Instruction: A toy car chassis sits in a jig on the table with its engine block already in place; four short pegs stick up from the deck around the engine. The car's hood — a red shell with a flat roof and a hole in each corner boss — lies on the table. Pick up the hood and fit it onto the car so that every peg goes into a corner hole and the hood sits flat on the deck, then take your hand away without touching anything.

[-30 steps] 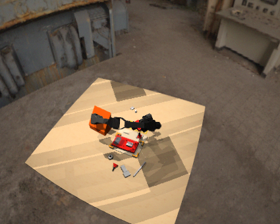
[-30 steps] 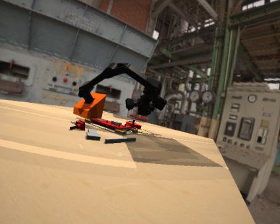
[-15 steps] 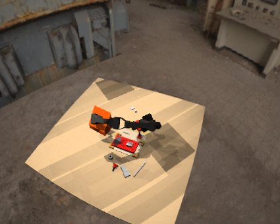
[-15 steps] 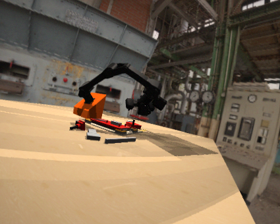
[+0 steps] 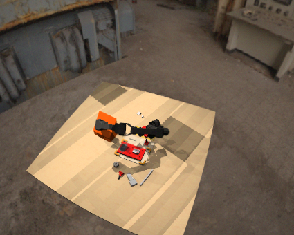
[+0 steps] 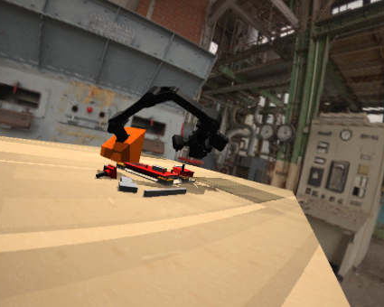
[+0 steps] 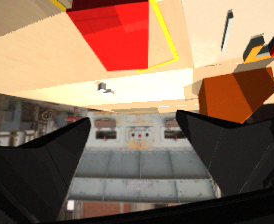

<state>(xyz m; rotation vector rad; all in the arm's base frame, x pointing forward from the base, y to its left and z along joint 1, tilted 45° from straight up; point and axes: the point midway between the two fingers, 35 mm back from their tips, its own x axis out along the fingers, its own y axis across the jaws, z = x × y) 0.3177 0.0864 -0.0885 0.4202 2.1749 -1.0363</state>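
Now: the red hood 20 mm to the left of my gripper tip and 100 mm below it. The rest, counted from my gripper tip: thin grey rod 190 mm ahead, 350 mm to the right, 100 mm below.
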